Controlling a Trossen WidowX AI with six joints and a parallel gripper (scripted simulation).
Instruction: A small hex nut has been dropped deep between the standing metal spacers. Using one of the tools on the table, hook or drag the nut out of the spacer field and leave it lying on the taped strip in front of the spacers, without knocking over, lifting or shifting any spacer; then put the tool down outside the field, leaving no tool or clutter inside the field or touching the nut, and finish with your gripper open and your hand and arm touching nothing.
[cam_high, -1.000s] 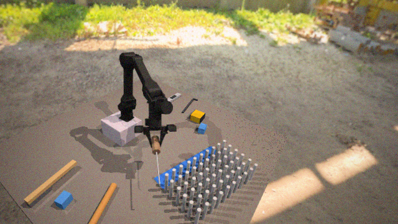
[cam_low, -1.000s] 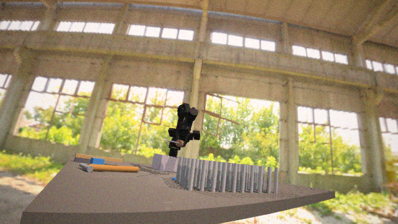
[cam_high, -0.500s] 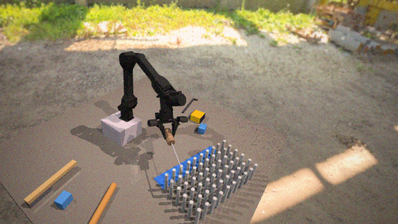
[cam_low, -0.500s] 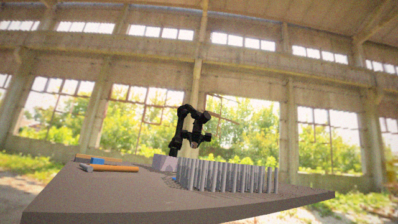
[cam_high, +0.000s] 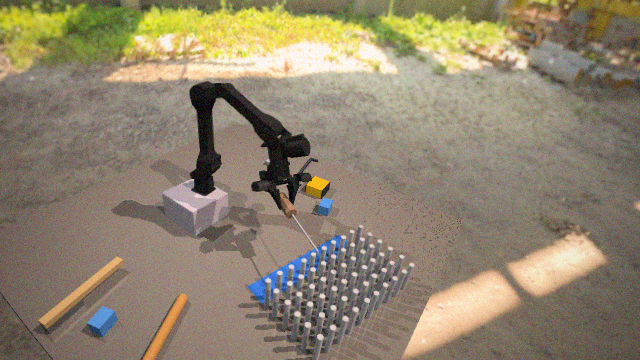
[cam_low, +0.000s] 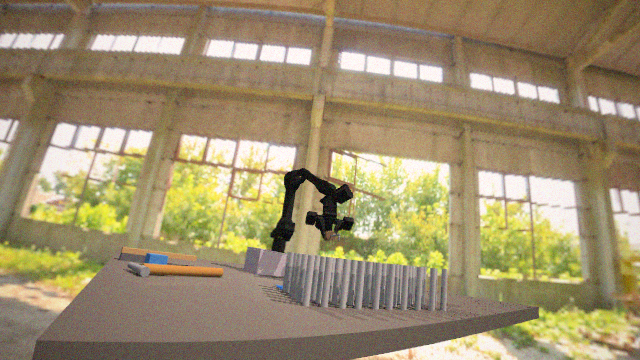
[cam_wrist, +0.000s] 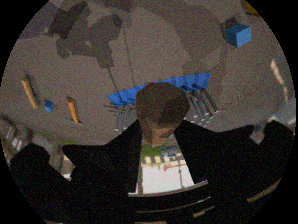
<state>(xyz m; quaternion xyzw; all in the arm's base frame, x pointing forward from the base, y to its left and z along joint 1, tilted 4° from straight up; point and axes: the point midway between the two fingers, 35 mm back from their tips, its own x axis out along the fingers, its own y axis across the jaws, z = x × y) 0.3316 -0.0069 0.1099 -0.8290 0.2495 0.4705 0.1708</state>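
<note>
The blue taped strip lies 100 mm ahead of my gripper tip, 30 mm to the right of it and 180 mm below it. From my gripper tip the other things lie so: yellow block: 50 mm behind, 380 mm to the left, 160 mm below.
</note>
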